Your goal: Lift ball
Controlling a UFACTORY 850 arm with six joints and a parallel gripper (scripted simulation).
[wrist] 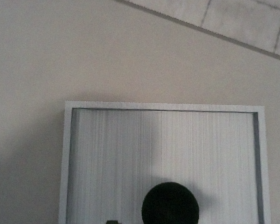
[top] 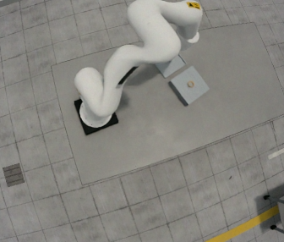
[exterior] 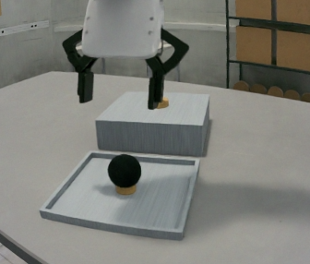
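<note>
My hand is 100 mm above the black ball. The rest, counted from my hand: shallow grey tray 130 mm below.
</note>
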